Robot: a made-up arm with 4 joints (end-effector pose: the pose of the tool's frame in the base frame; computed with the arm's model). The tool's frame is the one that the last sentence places. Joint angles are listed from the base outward.
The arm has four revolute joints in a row. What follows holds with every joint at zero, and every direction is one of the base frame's. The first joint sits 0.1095 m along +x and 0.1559 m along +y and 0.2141 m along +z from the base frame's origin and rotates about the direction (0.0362, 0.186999, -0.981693). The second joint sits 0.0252 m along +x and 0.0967 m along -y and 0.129 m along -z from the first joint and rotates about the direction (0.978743, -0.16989, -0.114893). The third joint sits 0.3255 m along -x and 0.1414 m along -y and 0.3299 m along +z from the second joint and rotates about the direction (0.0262, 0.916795, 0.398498). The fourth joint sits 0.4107 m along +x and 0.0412 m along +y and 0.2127 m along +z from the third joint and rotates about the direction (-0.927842, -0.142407, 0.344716). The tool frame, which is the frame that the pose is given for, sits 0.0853 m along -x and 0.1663 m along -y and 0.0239 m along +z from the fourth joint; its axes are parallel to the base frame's.
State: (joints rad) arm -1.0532 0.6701 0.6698 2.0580
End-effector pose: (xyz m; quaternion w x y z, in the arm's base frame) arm 0.4055 0.0584 0.5431 0.3281 -0.3491 -0.5141 0.7115
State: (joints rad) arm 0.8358 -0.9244 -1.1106 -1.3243
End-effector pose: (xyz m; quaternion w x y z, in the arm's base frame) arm 0.2212 0.4143 0.6816 0.8899 0.1209 -0.3397 -0.2795
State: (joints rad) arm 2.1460 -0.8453 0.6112 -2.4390
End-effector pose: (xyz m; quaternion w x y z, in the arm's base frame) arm 0.2926 0.0414 0.2244 0.3031 -0.2788 0.2269 0.8825
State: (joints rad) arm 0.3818 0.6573 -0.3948 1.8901
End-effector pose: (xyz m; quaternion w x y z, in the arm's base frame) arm -0.2973 -0.3965 0.6717 0.7796 -0.6059 -0.0402 -0.1533
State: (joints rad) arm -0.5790 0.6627 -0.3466 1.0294
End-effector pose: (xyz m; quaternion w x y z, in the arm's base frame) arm 0.3137 -0.5778 0.5745 0.9255 -0.1349 -0.3034 0.1820
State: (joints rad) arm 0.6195 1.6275 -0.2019 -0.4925
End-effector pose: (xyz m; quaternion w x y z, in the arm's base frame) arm -0.4279 -0.2037 -0.1757 0.4055 0.7751 -0.3311 -0.3537
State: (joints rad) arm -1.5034 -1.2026 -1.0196 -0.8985
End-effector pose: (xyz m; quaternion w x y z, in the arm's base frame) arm -0.3541 -0.0203 0.5044 0.5418 0.1180 -0.4008 0.7293
